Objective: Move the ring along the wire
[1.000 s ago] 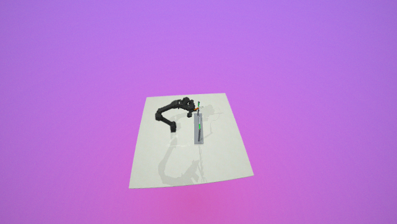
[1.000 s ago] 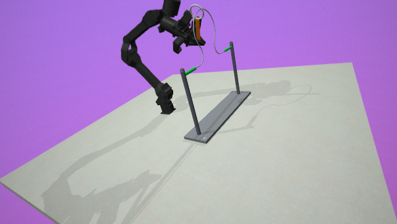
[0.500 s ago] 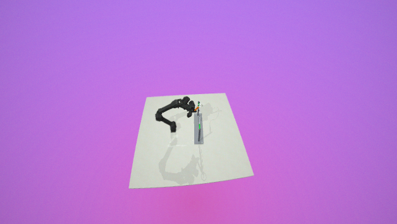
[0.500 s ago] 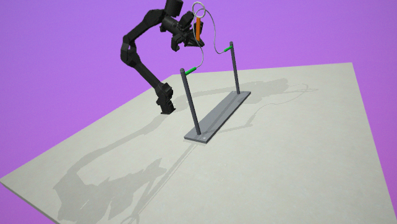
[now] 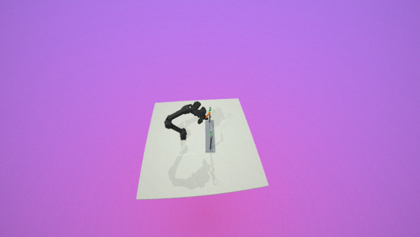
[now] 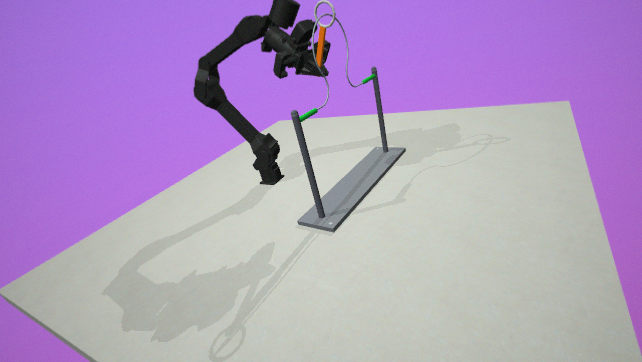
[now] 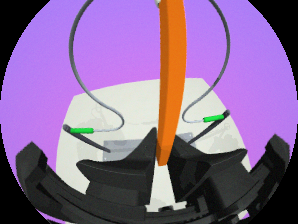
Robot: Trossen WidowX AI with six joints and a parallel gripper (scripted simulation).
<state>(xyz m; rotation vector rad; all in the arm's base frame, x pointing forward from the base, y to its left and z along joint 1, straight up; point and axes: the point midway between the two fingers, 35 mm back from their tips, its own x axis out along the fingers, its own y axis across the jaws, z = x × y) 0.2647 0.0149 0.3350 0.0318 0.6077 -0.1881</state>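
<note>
My gripper tip is now 90 mm below the ring with orange handle and 10 mm short of it.
</note>
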